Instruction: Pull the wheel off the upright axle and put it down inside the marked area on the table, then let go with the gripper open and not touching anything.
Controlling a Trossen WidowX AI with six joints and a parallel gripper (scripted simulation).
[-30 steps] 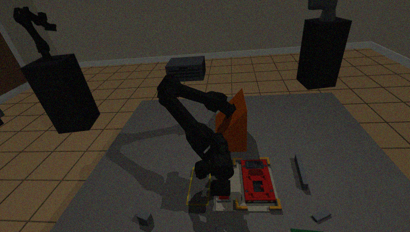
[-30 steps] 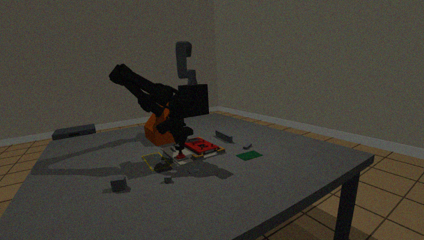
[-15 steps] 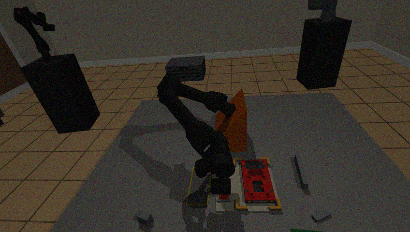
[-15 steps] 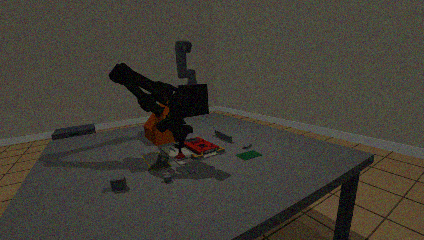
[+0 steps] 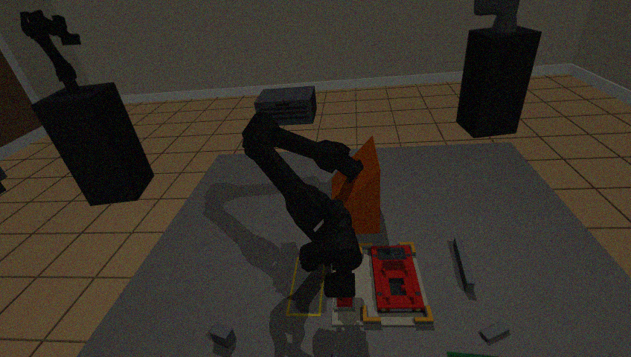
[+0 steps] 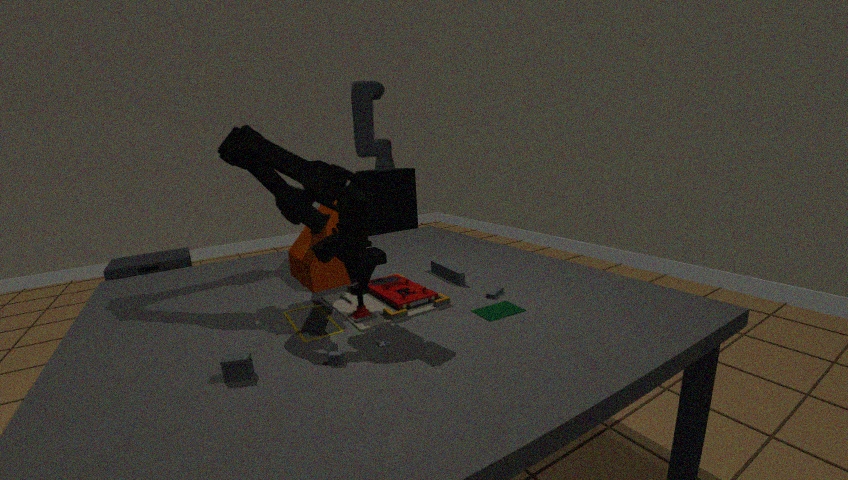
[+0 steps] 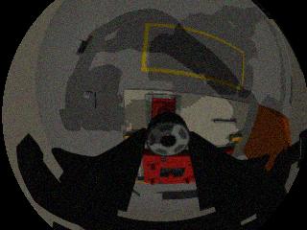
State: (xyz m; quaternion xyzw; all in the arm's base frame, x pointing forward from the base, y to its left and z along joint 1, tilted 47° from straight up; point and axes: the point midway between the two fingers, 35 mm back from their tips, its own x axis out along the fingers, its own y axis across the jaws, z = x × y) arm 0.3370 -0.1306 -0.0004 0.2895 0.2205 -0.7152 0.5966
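My gripper tip is now 40 mm above the upright axle. From my gripper tip the other things lie so: grey bar (70 mm behind, 320 mm to the left, 50 mm below); green plate (190 mm ahead, 240 mm to the left, 70 mm below); wheel (right at my gripper tip).
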